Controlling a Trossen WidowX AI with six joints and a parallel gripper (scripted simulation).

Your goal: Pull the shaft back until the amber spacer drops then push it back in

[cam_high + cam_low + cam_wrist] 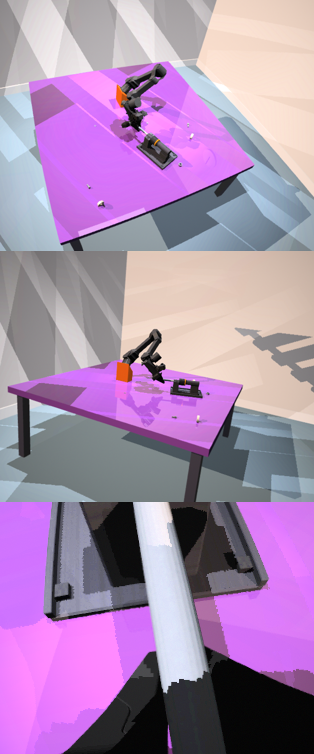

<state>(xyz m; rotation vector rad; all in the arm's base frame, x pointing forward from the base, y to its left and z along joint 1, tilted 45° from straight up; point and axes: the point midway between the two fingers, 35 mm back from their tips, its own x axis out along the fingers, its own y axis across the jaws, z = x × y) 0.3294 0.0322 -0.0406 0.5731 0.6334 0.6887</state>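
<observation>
My gripper tip is now 5 cm short of the silver shaft, 2 cm to the right of it and 2 cm below it. The rest, counted from my gripper tip: screw 26 cm ahead, 40 cm to the right, 5 cm below; then black fixture 16 cm ahead, 7 cm to the left, 1 cm below; then amber spacer 14 cm ahead, 6 cm to the left, 2 cm above.
</observation>
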